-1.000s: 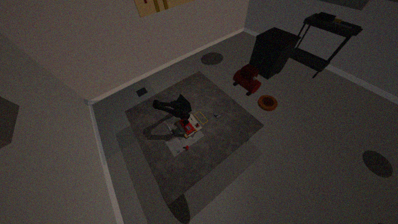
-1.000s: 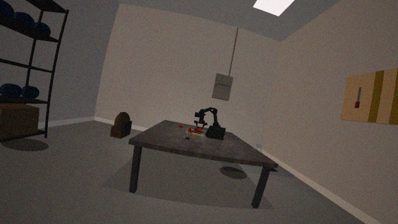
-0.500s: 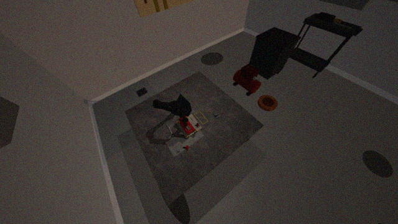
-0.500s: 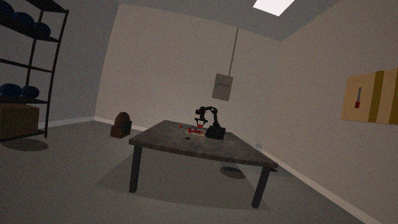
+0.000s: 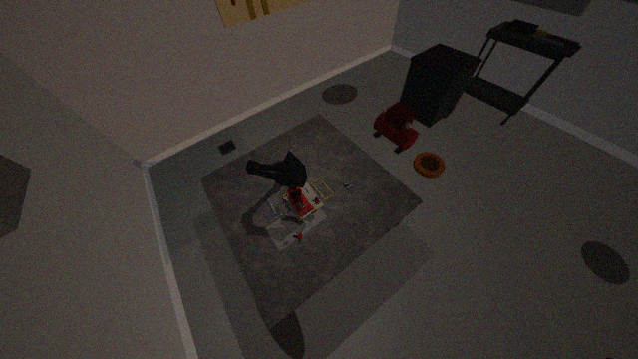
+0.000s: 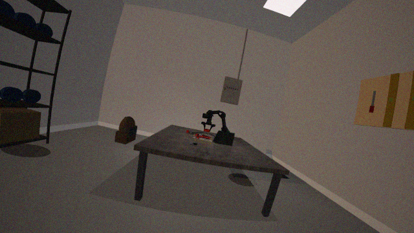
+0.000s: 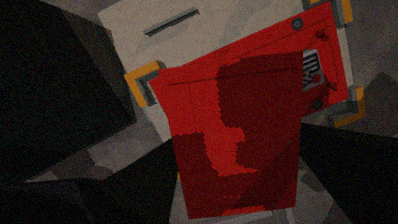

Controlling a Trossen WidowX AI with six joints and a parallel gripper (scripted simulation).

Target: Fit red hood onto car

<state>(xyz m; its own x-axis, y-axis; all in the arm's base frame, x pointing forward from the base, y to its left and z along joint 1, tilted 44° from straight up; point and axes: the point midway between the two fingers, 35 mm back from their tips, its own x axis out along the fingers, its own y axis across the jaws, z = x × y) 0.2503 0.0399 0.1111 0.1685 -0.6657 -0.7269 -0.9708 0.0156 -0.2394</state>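
My gripper tip is 8 cm short of the grey engine block, 1 cm to the right of it and 8 cm above it. The rest, counted from my gripper tip: grey wheel: 8 cm ahead, 39 cm to the left, 10 cm below.
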